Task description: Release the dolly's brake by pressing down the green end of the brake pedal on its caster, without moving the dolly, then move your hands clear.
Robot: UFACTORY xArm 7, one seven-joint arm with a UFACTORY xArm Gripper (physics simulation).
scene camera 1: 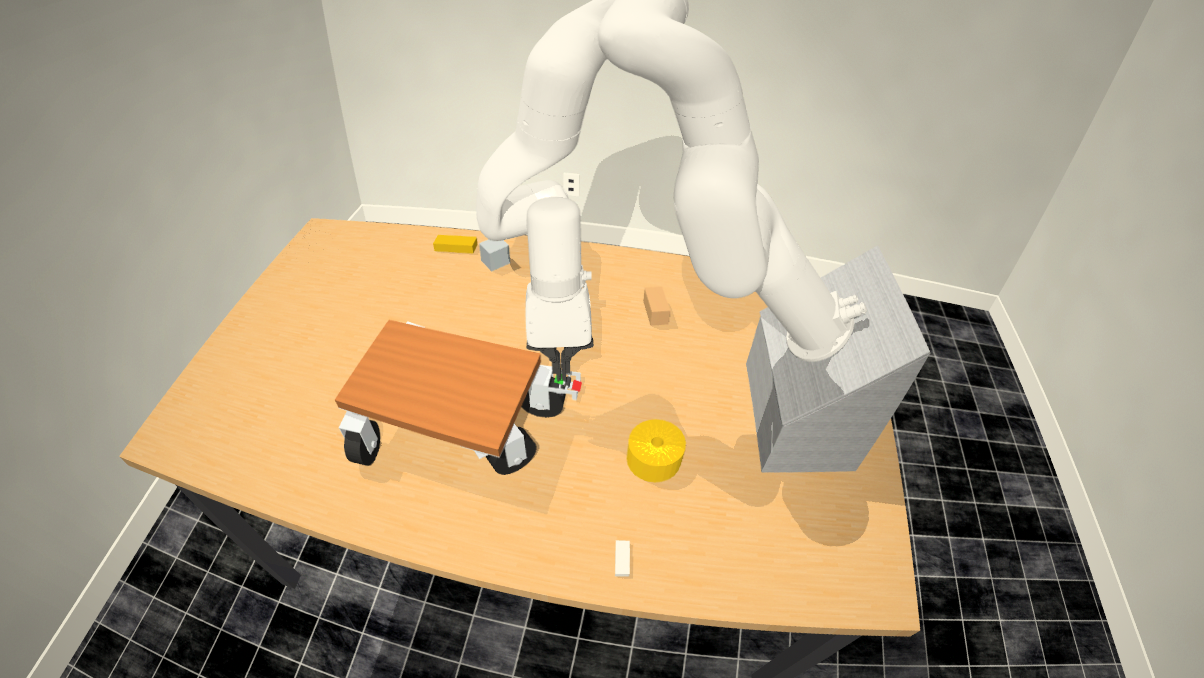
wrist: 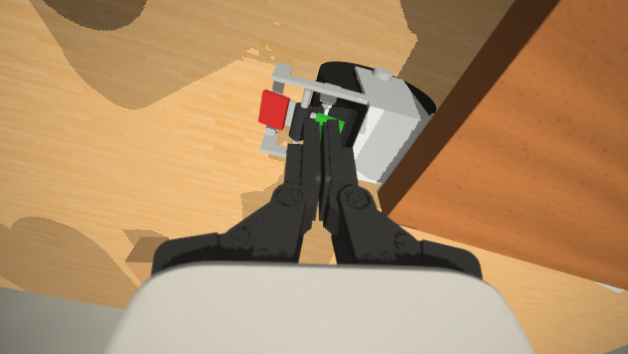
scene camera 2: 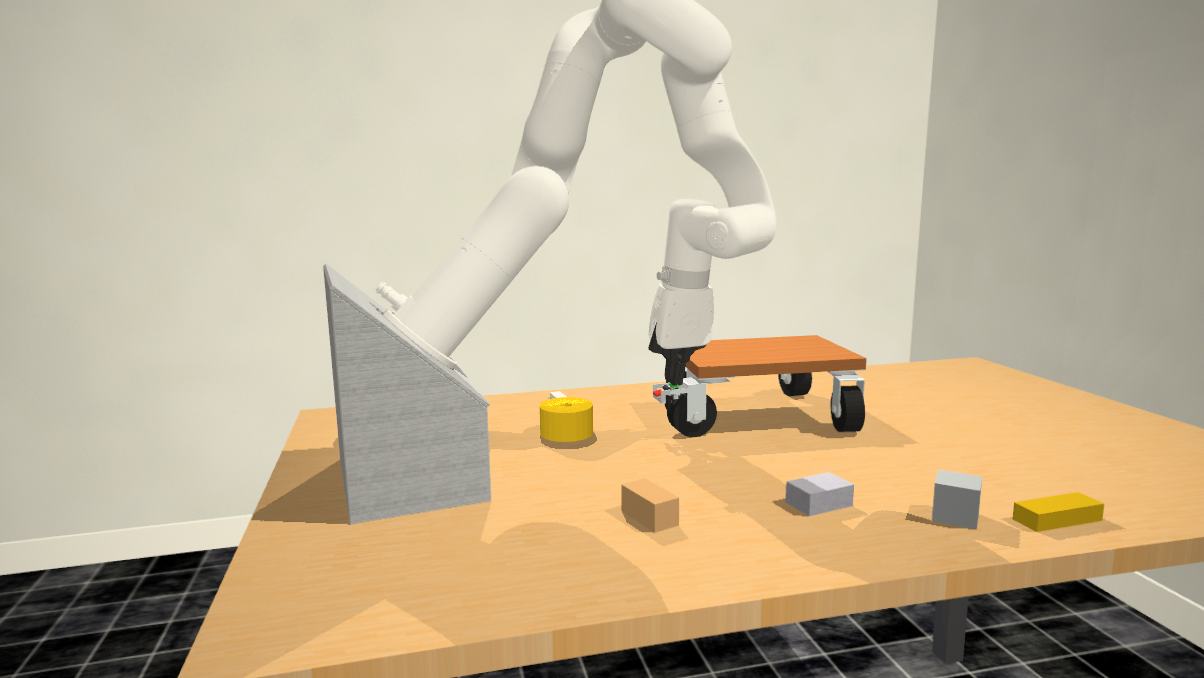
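Note:
The dolly, with an orange-brown deck (scene camera 1: 438, 383) (scene camera 2: 783, 355) (wrist: 525, 150), stands on its wheels. The caster (scene camera 1: 543, 405) (scene camera 2: 695, 417) (wrist: 392, 132) nearest the robot's base carries the brake pedal. The pedal's red end (scene camera 1: 576, 385) (scene camera 2: 658, 393) (wrist: 274, 110) points away from the deck. Its green end (scene camera 1: 558, 382) (wrist: 341, 125) is on the deck side, mostly hidden by my fingertips in the wrist view. My gripper (scene camera 1: 561, 379) (scene camera 2: 674, 381) (wrist: 318, 142) is shut and empty, pointing down with its tips at the green end. Exact contact is hard to tell.
The deck's edge is close beside my fingers. A yellow cylinder (scene camera 1: 655, 454) (scene camera 2: 566, 421) stands between the dolly and the grey pedestal (scene camera 1: 842, 421) (scene camera 2: 412, 429). A tan block (scene camera 1: 657, 305) (scene camera 2: 649, 505), a lilac block (scene camera 2: 818, 494) and a grey cube (scene camera 1: 494, 254) (scene camera 2: 957, 501) lie on the table.

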